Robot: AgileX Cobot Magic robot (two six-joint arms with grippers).
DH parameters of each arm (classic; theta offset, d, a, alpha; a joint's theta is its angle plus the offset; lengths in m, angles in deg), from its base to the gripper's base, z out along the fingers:
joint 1: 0 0.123 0 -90
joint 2: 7.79 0 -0.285 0
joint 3: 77.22 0 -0.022 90
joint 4: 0 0.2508 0 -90
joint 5: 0 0 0.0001 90
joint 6: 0 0.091 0 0
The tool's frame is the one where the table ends.
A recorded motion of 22 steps. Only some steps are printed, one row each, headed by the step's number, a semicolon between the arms.
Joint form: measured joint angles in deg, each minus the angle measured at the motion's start. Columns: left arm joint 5, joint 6, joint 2, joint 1, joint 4, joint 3; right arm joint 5, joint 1, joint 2, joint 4, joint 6, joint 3.
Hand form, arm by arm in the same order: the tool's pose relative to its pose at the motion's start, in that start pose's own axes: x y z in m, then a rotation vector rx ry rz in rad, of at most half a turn. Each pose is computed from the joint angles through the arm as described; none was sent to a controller.
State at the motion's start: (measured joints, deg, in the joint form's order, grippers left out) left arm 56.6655 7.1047 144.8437 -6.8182 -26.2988 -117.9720; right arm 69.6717 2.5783 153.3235 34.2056 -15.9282 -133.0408
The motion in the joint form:
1: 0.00 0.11 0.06 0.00 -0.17 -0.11; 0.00 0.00 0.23 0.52 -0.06 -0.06
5: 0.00 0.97 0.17 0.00 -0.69 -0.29; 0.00 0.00 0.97 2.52 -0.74 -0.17
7: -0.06 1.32 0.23 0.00 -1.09 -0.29; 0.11 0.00 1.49 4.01 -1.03 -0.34
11: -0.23 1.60 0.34 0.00 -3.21 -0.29; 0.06 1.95 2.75 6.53 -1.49 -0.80
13: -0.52 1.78 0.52 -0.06 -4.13 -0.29; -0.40 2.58 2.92 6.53 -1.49 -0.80
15: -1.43 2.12 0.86 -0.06 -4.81 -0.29; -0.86 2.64 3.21 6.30 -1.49 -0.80
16: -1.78 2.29 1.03 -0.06 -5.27 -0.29; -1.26 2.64 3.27 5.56 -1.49 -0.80
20: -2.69 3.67 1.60 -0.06 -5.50 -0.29; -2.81 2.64 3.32 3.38 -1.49 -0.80
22: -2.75 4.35 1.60 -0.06 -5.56 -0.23; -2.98 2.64 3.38 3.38 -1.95 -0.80
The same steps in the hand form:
1: -0.0003 -0.0002 0.0001 0.0026 -0.0011 0.0006; 0.0001 -0.0002 0.0016 -0.0083 0.0002 0.0037
5: -0.0008 -0.0009 0.0003 0.0102 -0.0033 0.0111; 0.0006 -0.0006 0.0068 -0.0401 0.0001 0.0100
7: -0.0008 -0.0012 0.0008 0.0157 -0.0041 0.0130; 0.0007 -0.0005 0.0101 -0.0641 0.0000 0.0174
11: -0.0012 -0.0035 0.0016 0.0456 -0.0096 -0.0033; 0.0026 0.0137 0.0271 -0.1093 0.0173 0.0053
13: -0.0014 -0.0045 0.0032 0.0578 -0.0133 -0.0095; 0.0029 0.0177 0.0313 -0.1088 0.0183 -0.0015
15: -0.0022 -0.0039 0.0058 0.0641 -0.0251 -0.0131; 0.0031 0.0163 0.0339 -0.1030 0.0164 -0.0006
16: -0.0025 -0.0038 0.0072 0.0692 -0.0295 -0.0160; 0.0029 0.0148 0.0345 -0.0895 0.0140 -0.0047
20: -0.0026 -0.0018 0.0117 0.0678 -0.0374 0.0012; 0.0016 0.0108 0.0352 -0.0479 -0.0013 -0.0183
22: -0.0025 -0.0018 0.0119 0.0680 -0.0380 0.0120; 0.0015 0.0104 0.0356 -0.0470 -0.0035 -0.0257

